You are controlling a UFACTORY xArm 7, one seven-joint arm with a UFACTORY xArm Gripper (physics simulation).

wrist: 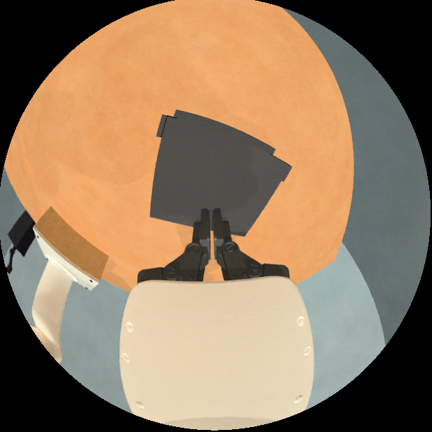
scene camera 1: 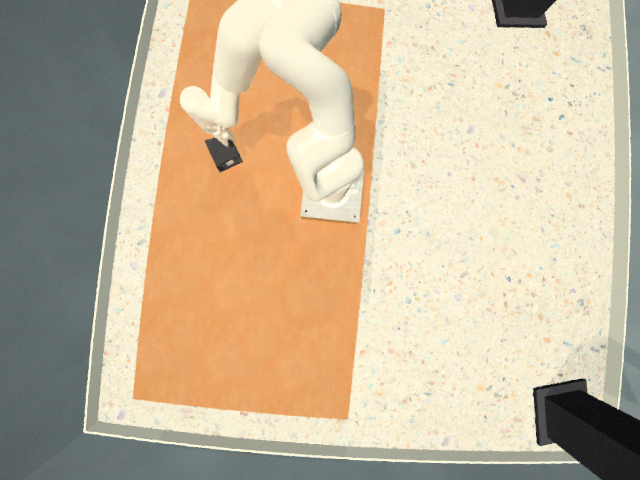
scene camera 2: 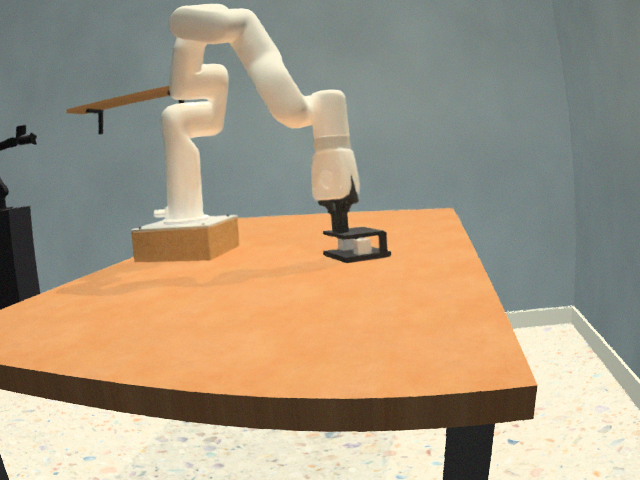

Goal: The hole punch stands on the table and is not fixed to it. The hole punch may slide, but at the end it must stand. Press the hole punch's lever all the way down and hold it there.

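Seen in the pictures: gripper, between the fingertips: (scene camera 1: 228,143) (scene camera 2: 340,232); arm's base, origin of its link: (scene camera 2: 186,221).
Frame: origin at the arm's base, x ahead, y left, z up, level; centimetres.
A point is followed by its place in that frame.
Note:
The black hole punch (scene camera 1: 233,166) {x 38.3, y -16.3, z -7.3 cm} (scene camera 2: 383,243) {x 47.0, y -25.9, z -5.3 cm} stands upright on the orange table (scene camera 1: 248,310) {x 37.3, y 42.7, z -8.4 cm} (scene camera 2: 258,335) {x 25.0, y -76.1, z -8.3 cm} (wrist: 100,100). Its flat lever (scene camera 1: 220,152) {x 41.7, y -20.1, z -2.7 cm} (scene camera 2: 361,231) {x 42.7, y -23.7, z -2.7 cm} (wrist: 215,165) looks about level, roughly parallel to the base. Light blocks (scene camera 2: 362,245) {x 42.5, y -26.8, z -5.2 cm} show between lever and base in scene camera 2. My gripper (scene camera 1: 227,142) {x 38.4, y -23.5, z -2.7 cm} (scene camera 2: 340,229) {x 38.4, y -23.5, z -2.7 cm} (wrist: 211,219) is shut and empty, pointing down. Its fingertips are on top of the lever, near the end away from the upright post. The exact contact is too small to make out. In the wrist view the lever hides most of the base.
The arm's mounting block (scene camera 1: 330,212) {x 1.5, y 7.7, z 0.0 cm} (scene camera 2: 170,245) {x -2.0, y -11.8, z -4.4 cm} (wrist: 75,245) stands on the table, to the left of the hole punch in scene camera 2. A wooden shelf (scene camera 2: 124,99) hangs on the wall behind. A black stand (scene camera 2: 20,248) is beyond the table at the left.

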